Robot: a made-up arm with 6 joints. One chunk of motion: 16 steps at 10 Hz.
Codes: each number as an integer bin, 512 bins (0 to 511) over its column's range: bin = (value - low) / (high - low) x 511, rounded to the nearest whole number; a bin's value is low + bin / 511 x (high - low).
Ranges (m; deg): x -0.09..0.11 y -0.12..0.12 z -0.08..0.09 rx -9..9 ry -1..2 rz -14..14
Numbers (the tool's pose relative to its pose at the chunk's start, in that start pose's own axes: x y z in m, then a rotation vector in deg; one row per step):
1: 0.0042 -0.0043 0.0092 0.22 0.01 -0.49
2: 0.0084 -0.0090 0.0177 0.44 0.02 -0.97
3: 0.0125 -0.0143 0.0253 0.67 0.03 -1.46
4: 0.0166 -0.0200 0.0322 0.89 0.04 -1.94
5: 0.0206 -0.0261 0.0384 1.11 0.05 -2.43
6: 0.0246 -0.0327 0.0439 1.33 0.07 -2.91
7: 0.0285 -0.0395 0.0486 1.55 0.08 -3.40
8: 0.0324 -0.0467 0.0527 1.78 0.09 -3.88
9: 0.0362 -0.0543 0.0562 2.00 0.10 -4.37
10: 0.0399 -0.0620 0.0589 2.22 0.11 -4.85
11: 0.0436 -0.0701 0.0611 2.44 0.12 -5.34
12: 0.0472 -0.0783 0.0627 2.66 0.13 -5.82
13: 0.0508 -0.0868 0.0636 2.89 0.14 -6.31
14: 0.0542 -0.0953 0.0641 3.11 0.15 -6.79
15: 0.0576 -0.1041 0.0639 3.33 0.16 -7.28
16: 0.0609 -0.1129 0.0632 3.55 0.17 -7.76
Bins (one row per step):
1: 241 246 268 262 172 247
2: 251 236 294 268 174 238
3: 262 225 317 275 175 229
4: 272 213 337 281 177 220
5: 283 200 356 287 179 211
6: 293 186 372 293 182 202
7: 303 171 387 300 184 193
8: 313 156 399 306 186 185
9: 322 140 409 312 187 176
10: 332 123 418 319 189 167
11: 341 106 424 325 191 158
12: 351 89 429 331 192 149
13: 360 71 432 338 194 140
14: 368 53 433 344 196 132
15: 377 34 433 350 198 123
16: 386 15 430 356 199 114

